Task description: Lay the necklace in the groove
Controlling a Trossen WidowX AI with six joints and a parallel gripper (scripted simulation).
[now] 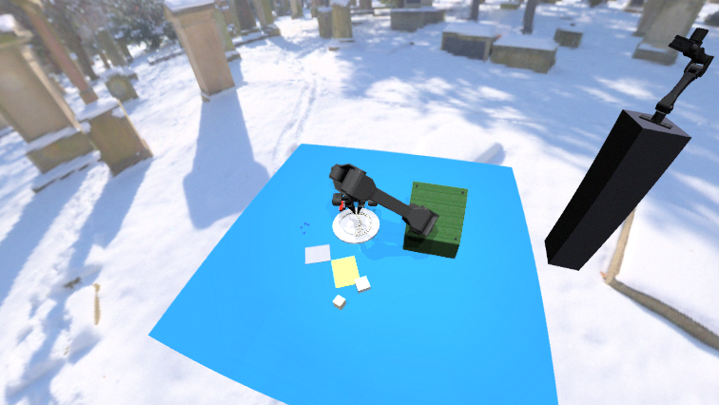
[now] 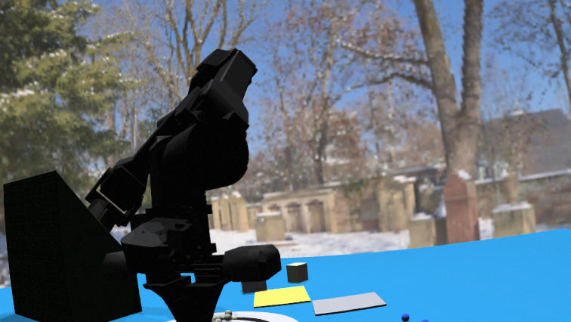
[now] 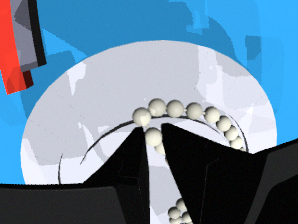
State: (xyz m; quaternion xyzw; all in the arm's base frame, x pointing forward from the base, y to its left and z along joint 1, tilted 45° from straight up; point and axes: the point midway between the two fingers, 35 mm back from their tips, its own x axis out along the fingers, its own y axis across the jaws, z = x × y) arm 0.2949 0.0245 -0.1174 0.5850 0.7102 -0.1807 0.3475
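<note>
Right now my gripper tip is 2 cm past the round white bead board, 5 cm to the right of it and 1 cm above it. From my gripper tip the other things lie so: red object 9 cm ahead, 6 cm to the right, 1 cm below; grey tile 7 cm ahead, 24 cm to the left, 2 cm below; white strip 13 cm ahead, 23 cm to the right, 2 cm below.
</note>
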